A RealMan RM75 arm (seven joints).
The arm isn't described. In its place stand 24 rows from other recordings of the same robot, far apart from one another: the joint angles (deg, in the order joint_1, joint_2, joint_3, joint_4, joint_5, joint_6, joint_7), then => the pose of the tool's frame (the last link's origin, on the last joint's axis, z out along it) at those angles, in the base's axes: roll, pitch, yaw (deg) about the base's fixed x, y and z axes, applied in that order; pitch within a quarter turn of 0, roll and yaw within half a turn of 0; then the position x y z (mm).
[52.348 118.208 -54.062 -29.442 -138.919 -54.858 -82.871] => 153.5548, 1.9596, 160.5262, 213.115, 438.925, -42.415
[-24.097 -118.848 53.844 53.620 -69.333 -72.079 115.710] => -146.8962, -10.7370, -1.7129, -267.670, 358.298, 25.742
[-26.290 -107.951 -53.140 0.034 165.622 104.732 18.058] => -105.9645, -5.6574, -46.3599, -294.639, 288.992, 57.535
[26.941 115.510 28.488 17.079 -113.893 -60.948 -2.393] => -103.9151, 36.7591, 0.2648, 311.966, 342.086, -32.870
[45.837 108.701 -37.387 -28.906 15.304 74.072 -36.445] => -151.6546, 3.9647, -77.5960, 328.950, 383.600, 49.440
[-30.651 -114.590 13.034 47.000 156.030 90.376 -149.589] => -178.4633, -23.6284, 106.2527, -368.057, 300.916, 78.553
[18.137 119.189 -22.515 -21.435 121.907 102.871 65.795] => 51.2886, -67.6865, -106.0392, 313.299, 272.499, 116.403
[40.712 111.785 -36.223 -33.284 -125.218 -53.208 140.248] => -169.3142, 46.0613, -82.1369, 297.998, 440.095, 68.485
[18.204 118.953 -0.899 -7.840 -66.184 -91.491 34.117] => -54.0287, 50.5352, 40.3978, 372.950, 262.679, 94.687
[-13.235 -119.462 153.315 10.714 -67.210 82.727 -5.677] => -88.4143, -45.1307, -10.2378, -348.339, 247.456, -14.460
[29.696 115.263 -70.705 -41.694 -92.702 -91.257 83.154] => 174.6028, 28.6504, -17.0203, 206.405, 316.394, -19.744
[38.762 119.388 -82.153 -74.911 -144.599 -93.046 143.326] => -162.1342, -17.1419, -34.7245, 154.273, 347.901, -18.798
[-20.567 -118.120 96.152 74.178 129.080 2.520 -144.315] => -109.7366, -39.3833, 4.1900, -157.677, 418.982, 36.174
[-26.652 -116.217 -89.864 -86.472 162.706 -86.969 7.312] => -133.6835, 4.8939, 59.2112, -215.208, 341.469, 22.157
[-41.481 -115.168 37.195 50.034 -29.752 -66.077 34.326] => -150.4387, -28.9590, 67.1890, -283.418, 426.790, 80.708
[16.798 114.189 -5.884 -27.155 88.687 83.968 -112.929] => -103.9935, 62.8286, 0.5880, 388.880, 276.844, 130.109
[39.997 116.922 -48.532 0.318 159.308 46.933 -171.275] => -96.3289, 41.8752, -11.1974, 335.993, 408.619, 16.999
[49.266 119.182 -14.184 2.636 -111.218 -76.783 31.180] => -147.5711, 44.2664, 8.3885, 168.984, 367.159, -81.820
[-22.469 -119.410 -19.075 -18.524 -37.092 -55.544 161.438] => -147.1011, -35.8365, 19.0713, -288.079, 256.890, -135.936
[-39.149 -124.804 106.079 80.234 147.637 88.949 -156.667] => -164.9796, 25.6553, 25.7189, -105.222, 292.230, -98.383
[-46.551 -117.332 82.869 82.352 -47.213 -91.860 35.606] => -167.3902, 7.7143, 19.3683, -59.921, 357.170, -6.176
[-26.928 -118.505 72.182 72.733 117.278 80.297 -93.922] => -164.0440, -6.4019, 0.0058, -173.628, 349.753, 4.915
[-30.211 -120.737 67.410 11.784 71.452 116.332 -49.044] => 169.2695, -68.4828, 13.7465, -195.978, 243.319, -33.143
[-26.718 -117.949 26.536 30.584 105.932 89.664 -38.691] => -136.1650, -28.8670, -12.7935, -292.215, 322.408, 29.262
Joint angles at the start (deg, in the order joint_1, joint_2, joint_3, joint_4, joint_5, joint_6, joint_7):
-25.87 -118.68 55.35 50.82 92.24 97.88 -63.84
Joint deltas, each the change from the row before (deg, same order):
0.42 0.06 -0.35 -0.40 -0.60 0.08 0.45
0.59 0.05 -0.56 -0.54 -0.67 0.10 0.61
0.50 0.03 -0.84 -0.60 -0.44 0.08 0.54
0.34 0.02 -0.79 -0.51 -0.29 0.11 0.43
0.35 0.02 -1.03 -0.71 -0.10 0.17 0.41
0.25 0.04 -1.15 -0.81 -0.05 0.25 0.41
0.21 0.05 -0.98 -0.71 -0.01 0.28 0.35
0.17 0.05 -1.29 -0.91 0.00 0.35 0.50
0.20 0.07 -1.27 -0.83 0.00 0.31 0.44
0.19 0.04 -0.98 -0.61 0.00 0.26 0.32
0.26 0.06 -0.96 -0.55 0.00 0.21 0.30
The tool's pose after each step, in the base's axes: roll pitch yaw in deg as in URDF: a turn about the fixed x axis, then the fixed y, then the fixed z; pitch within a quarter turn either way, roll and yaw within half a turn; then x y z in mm. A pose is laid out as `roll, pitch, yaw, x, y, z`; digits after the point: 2 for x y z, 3 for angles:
-159.237, -37.394, -13.358, -200.80, 316.64, 28.30
-158.060, -38.045, -13.406, -204.88, 315.04, 30.18
-156.809, -38.620, -13.336, -209.30, 313.84, 32.29
-155.765, -39.084, -13.323, -212.78, 312.98, 34.14
-154.784, -39.584, -13.027, -217.28, 311.81, 35.90
-153.810, -40.141, -12.767, -221.62, 310.76, 37.79
-153.048, -40.623, -12.549, -225.33, 309.63, 39.36
-151.980, -41.233, -12.455, -229.51, 308.51, 41.31
-150.875, -41.790, -12.368, -233.71, 307.35, 43.48
-150.017, -42.238, -12.302, -236.98, 306.22, 45.11
-149.110, -42.615, -12.207, -240.57, 304.93, 46.92

